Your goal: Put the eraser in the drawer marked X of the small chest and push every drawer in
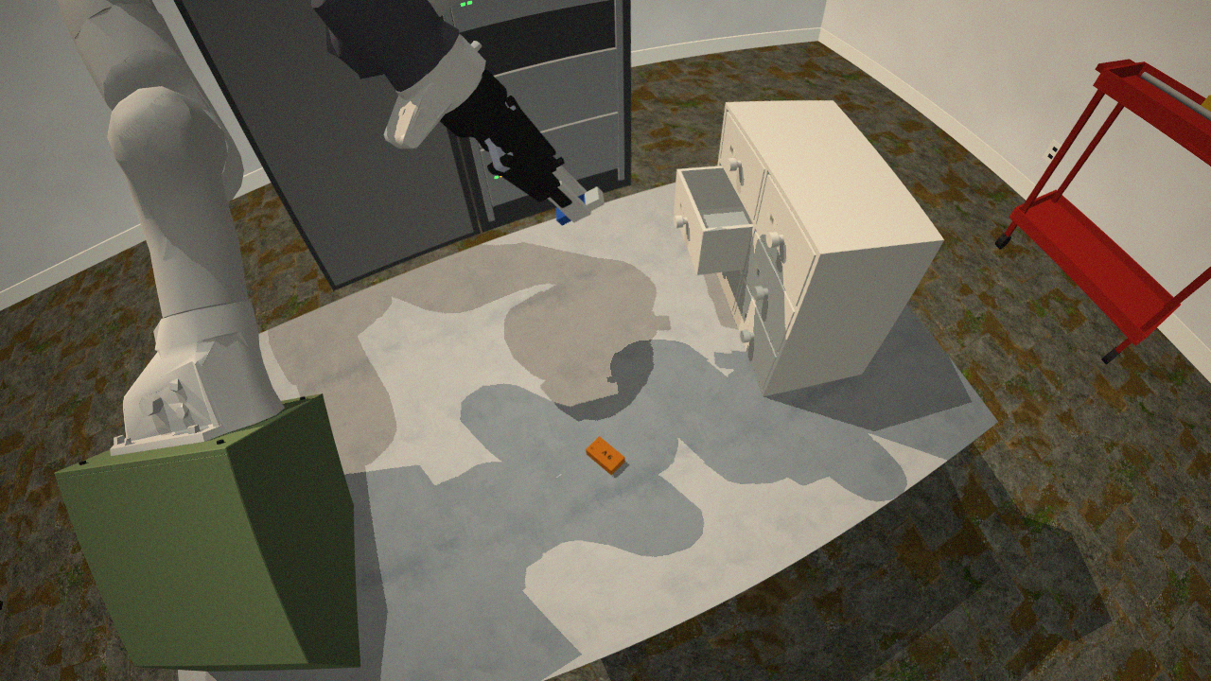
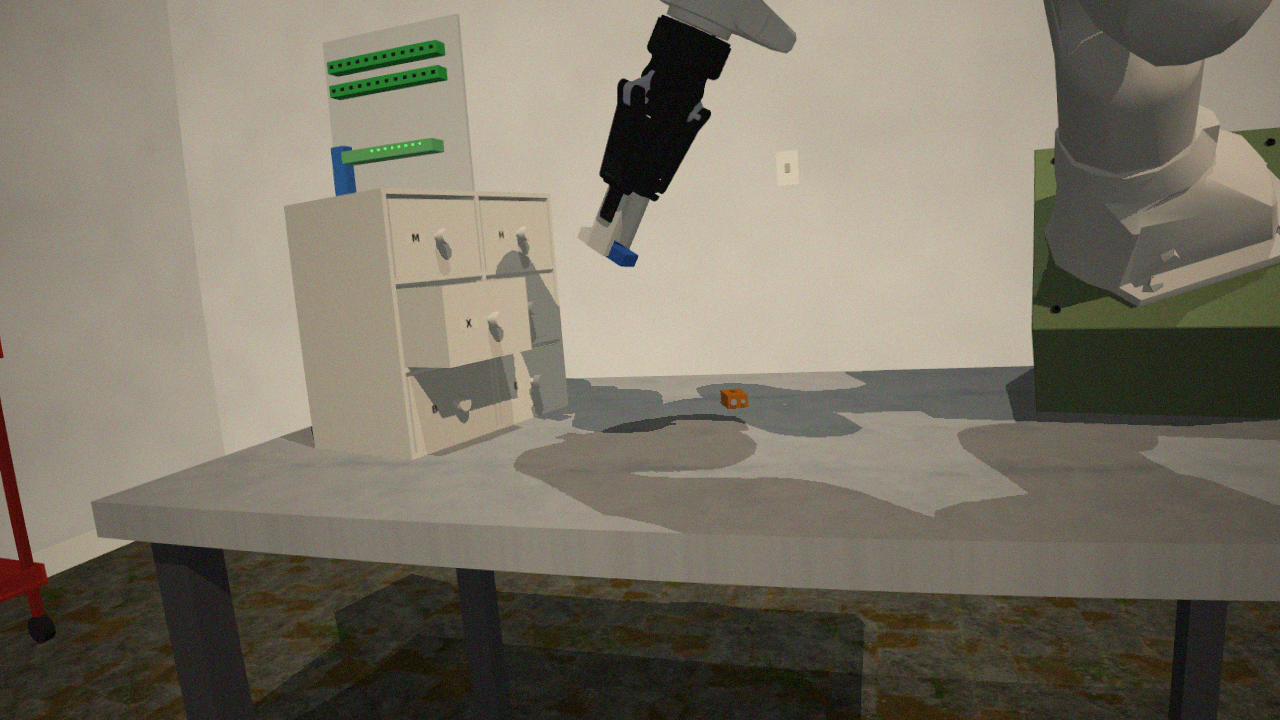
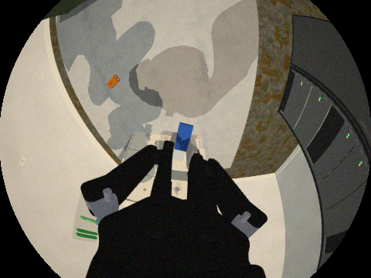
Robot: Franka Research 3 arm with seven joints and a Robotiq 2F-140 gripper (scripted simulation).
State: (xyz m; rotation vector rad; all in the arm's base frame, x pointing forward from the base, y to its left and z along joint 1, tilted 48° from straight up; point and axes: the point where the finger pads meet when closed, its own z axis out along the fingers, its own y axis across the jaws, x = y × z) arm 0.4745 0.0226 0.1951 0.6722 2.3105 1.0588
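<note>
The eraser lies 20 mm ahead of my hand and 20 mm below it. Also, from my hand: drawer marked X: 250 mm ahead, 20 mm to the right, 120 mm below; then small orange block: 40 mm behind, 240 mm to the right, 240 mm below.
</note>
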